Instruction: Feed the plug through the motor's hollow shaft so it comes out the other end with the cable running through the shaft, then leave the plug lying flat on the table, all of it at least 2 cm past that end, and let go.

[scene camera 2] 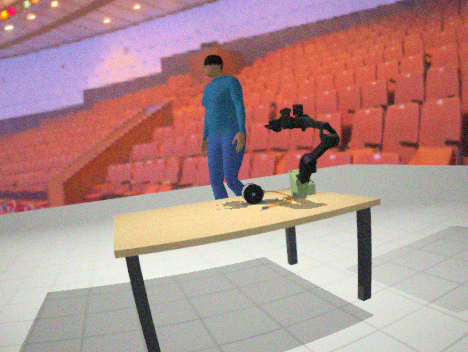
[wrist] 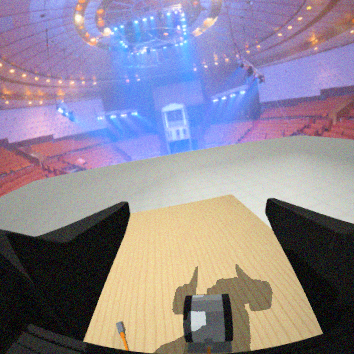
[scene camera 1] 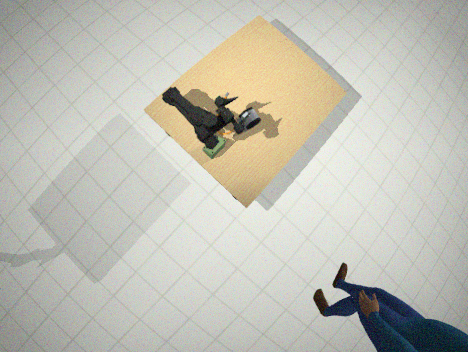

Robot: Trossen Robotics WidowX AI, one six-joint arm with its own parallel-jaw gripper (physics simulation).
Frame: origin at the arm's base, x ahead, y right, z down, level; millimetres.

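Seen in the pictures: gripper, fingertip midpoint: [scene camera 2: 266,124] [wrist: 197,207] [scene camera 1: 244,105]; arm's base, link origin: [scene camera 2: 303,178] [scene camera 1: 212,144].
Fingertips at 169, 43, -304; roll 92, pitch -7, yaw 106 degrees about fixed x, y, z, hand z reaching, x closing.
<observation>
Pixels of each thing's top centre, then the offset from my fingertips to it, as dx, dy, dz. Level surfaces: height alone.
- motor, top centre: [wrist: 206,306] [scene camera 2: 251,183] [scene camera 1: 251,115] +110, +28, +295
- grey plug, top centre: [wrist: 118,326] [scene camera 2: 264,206] [scene camera 1: 226,94] +169, -187, +382
- wooden table, surface height: dz +396
The motor [scene camera 1: 250,118] [scene camera 2: 253,193] [wrist: 209,320], a grey cylinder with black ends, lies on its side on the table; one end faces scene camera 2. The grey plug [scene camera 1: 227,94] [scene camera 2: 264,208] [wrist: 120,327] lies on the table beside the motor, apart from it, left of it in the wrist view. The orange cable [scene camera 1: 227,133] [scene camera 2: 276,192] [wrist: 124,342] runs from the plug towards the arm's base and back towards the motor. Whether any passes through the shaft cannot be told. My gripper [scene camera 1: 243,109] [scene camera 2: 267,125] [wrist: 197,207] is open and empty, high above the table.
The wooden table [scene camera 1: 280,60] [scene camera 2: 175,225] [wrist: 175,240] carries the arm's green base [scene camera 1: 215,148] [scene camera 2: 302,187] near one edge. A person [scene camera 1: 390,305] [scene camera 2: 222,115] stands on the floor away from the table. The arm's shadow falls around the motor.
</observation>
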